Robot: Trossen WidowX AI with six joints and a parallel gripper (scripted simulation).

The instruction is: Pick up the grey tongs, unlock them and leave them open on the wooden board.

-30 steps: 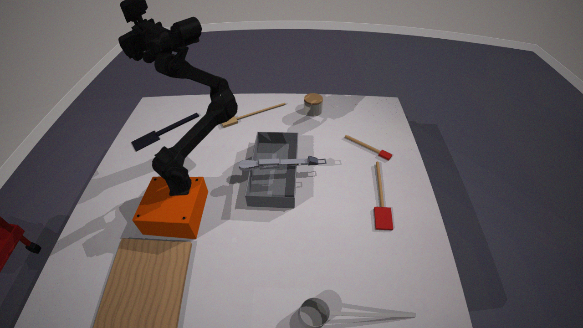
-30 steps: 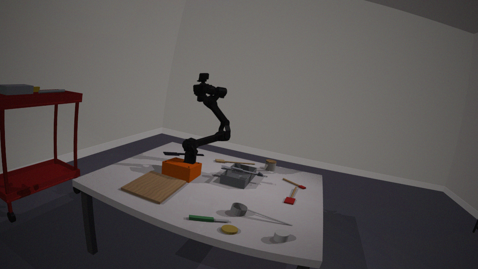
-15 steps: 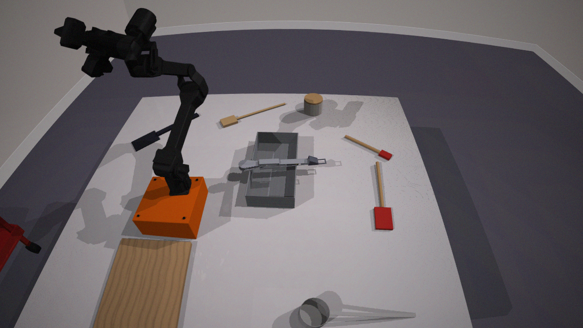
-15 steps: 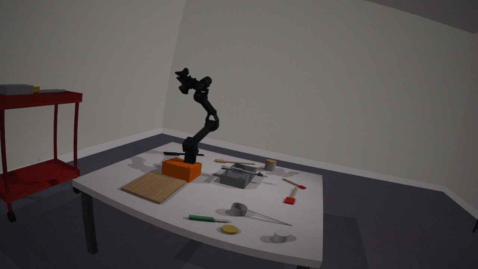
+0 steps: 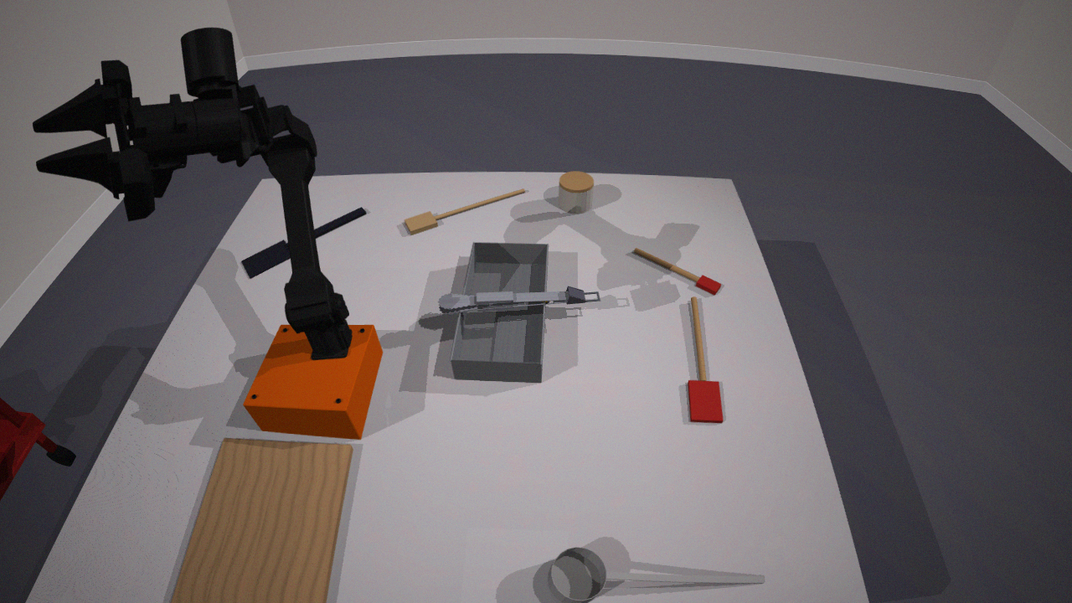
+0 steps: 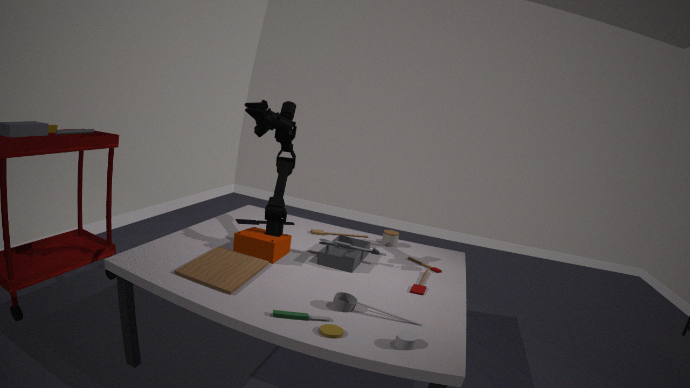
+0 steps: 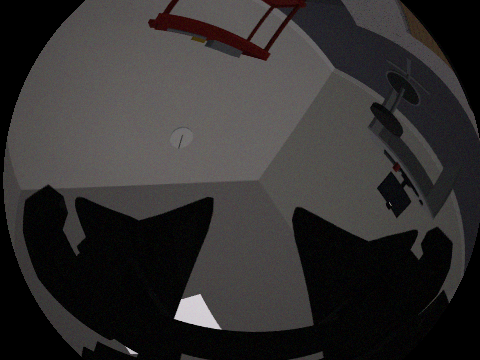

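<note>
Right now my gripper tip is 57 cm above the roasting tin, 44 cm short of it and 29 cm to the right of it. From my gripper tip the other things lie so: black spatula 59 cm below, 56 cm to the left, 4 cm behind; then green-handled knife 59 cm below, 41 cm ahead, 37 cm to the right; then wooden board 59 cm below, 16 cm to the right, 4 cm ahead.
</note>
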